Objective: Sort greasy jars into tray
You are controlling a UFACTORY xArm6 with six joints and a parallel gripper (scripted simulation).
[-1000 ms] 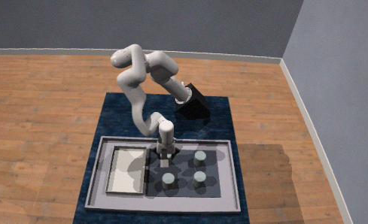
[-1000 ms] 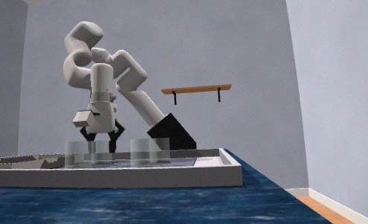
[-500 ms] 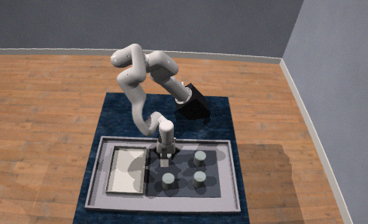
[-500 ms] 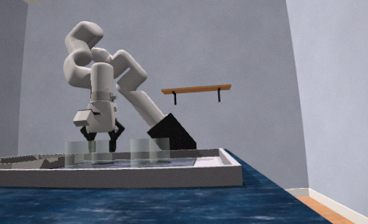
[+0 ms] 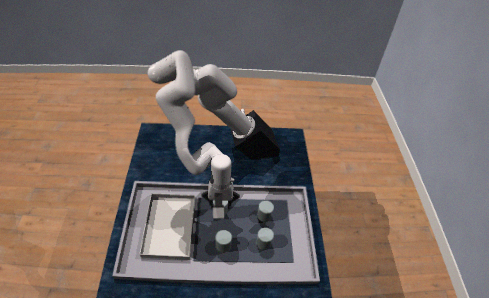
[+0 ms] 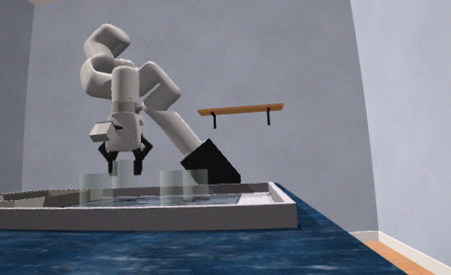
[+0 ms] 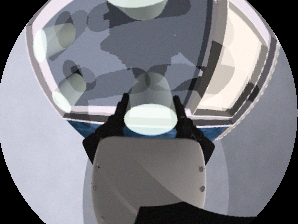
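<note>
The pale tray is 60 mm ahead of my hand, 220 mm to the right of it and 80 mm below it. Round my hand: dark drying mat (80 mm ahead, 100 mm to the left, 80 mm below).
</note>
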